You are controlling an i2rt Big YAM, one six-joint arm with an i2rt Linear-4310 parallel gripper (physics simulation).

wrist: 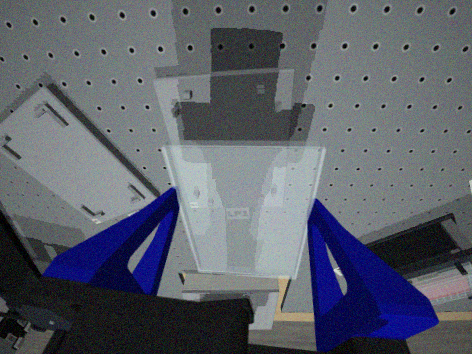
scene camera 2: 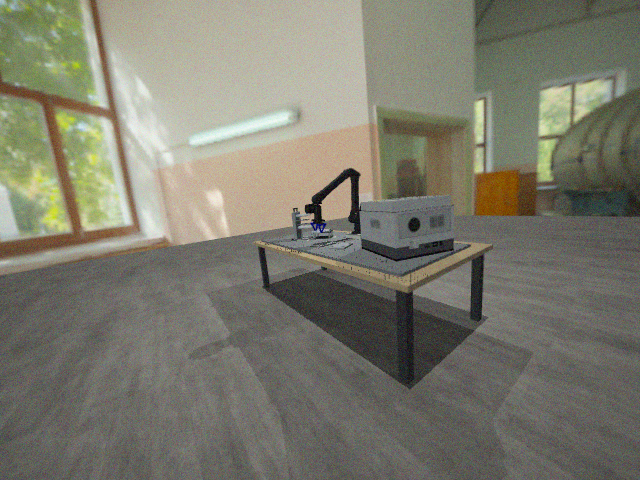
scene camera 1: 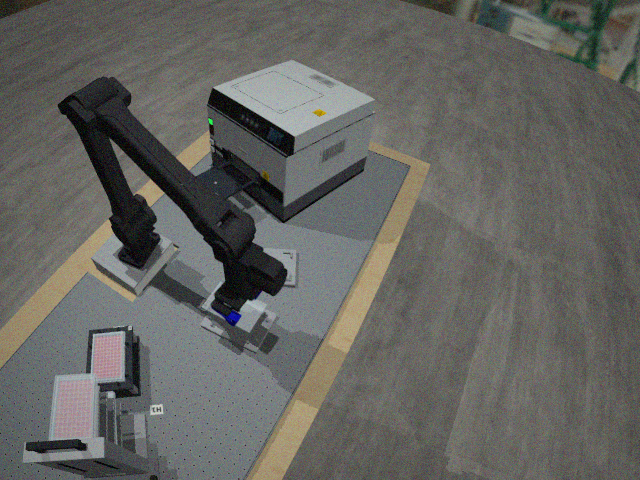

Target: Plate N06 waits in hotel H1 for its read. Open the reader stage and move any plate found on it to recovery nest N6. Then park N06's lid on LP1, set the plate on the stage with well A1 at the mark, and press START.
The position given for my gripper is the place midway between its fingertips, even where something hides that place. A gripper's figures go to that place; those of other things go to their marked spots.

Labels:
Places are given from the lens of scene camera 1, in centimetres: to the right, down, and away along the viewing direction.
my gripper [scene camera 1: 242, 311]: -18, 16, 86
LP1 plate [scene camera 1: 252, 341]: -16, 25, 91

